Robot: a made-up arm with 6 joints. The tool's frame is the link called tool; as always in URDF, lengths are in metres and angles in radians.
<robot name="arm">
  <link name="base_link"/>
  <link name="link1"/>
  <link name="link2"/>
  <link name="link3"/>
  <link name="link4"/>
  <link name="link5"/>
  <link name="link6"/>
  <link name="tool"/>
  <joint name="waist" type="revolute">
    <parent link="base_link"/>
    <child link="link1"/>
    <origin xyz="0 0 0.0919" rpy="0 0 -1.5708"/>
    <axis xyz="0 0 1"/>
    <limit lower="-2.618" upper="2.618"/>
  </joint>
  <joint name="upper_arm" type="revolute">
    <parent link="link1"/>
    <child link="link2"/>
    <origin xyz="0 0 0" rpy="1.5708 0 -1.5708"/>
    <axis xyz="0 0 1"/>
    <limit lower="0" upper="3.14"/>
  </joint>
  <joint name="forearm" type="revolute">
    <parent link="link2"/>
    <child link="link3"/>
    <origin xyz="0.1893 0.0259 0" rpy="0 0 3.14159"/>
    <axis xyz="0 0 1"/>
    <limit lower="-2.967" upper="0"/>
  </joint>
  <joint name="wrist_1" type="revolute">
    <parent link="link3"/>
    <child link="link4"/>
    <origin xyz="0.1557 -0.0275 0" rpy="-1.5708 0 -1.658"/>
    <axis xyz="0 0 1"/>
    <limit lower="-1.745" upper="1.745"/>
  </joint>
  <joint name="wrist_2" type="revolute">
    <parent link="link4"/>
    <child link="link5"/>
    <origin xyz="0 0 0" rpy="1.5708 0 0"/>
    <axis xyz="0 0 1"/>
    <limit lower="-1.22" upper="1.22"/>
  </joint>
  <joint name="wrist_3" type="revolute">
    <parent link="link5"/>
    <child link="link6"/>
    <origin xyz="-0.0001 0.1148 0" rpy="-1.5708 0 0"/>
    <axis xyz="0 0 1"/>
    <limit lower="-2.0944" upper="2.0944"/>
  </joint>
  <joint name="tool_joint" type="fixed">
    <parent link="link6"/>
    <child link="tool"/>
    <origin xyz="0 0 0" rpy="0 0 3.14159"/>
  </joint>
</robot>
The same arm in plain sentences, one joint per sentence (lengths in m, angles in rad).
The arm has six revolute joints in a row. What follows holds with every joint at zero, and every direction is one of the base frame's. Joint 1 is mounted 0.0919 m along +z from the base frame's origin and rotates about +z, from -2.618 to 2.618 rad. Joint 2 is mounted at the same point as joint 1 and rotates about +y, from 0 to 3.14 rad. Joint 3 is mounted 0.1893 m along -x and 0.0259 m along +z from joint 2 and rotates about +y, from -2.967 to 0 rad. Joint 4 is mounted 0.1557 m along +x and 0.0275 m along +z from joint 3 and rotates about the direction (0.9962, 0, 0.0871), from -1.745 to 1.745 rad. Joint 5 is mounted at the same point as joint 4 and rotates about +y, from -1.22 to 1.22 rad. Joint 6 is mounted 0.1144 m along +x and 0.0099 m along +z from joint 5 and rotates about the direction (0.9962, 0, 0.0871), from -2.0944 to 2.0944 rad. The tool frame, which is the frame that the pose is given for, is mounted at the same point as joint 6; its axes are the base frame's turned by roll -0.0001, pitch 1.4836 and yaw -0.0001 rad (as in URDF: about the fixed x, then y, then z).
